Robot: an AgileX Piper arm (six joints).
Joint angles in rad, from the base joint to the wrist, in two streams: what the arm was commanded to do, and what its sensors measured. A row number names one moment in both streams.
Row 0, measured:
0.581, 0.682, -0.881, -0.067, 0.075, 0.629
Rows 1 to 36, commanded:
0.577, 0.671, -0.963, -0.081, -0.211, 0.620
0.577, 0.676, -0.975, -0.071, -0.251, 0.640
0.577, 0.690, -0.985, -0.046, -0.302, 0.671
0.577, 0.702, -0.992, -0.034, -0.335, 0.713
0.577, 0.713, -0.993, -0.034, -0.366, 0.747
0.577, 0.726, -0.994, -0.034, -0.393, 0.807
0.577, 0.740, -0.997, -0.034, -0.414, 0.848
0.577, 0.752, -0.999, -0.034, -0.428, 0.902
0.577, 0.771, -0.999, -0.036, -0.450, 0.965
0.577, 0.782, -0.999, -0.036, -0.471, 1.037
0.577, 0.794, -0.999, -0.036, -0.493, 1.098
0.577, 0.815, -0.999, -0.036, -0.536, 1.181
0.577, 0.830, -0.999, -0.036, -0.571, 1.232
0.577, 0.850, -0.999, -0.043, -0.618, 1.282
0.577, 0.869, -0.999, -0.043, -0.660, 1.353
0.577, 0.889, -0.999, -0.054, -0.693, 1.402
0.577, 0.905, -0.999, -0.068, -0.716, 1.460
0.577, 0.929, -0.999, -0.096, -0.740, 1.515
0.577, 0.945, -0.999, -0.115, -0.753, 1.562
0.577, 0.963, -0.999, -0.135, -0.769, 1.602
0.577, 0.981, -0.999, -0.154, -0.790, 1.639
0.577, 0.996, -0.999, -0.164, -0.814, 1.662
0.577, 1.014, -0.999, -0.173, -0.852, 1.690
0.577, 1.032, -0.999, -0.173, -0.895, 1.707
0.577, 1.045, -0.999, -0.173, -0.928, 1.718
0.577, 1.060, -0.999, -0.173, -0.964, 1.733
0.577, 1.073, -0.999, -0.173, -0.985, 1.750
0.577, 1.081, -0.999, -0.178, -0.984, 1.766
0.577, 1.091, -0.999, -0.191, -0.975, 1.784
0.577, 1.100, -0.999, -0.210, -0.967, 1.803
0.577, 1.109, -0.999, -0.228, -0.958, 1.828
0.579, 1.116, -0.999, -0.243, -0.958, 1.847
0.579, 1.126, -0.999, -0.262, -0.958, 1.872
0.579, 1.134, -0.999, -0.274, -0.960, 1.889
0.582, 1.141, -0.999, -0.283, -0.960, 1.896
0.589, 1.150, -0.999, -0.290, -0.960, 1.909
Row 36, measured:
0.581, 1.135, -0.980, -0.253, -0.852, 1.853
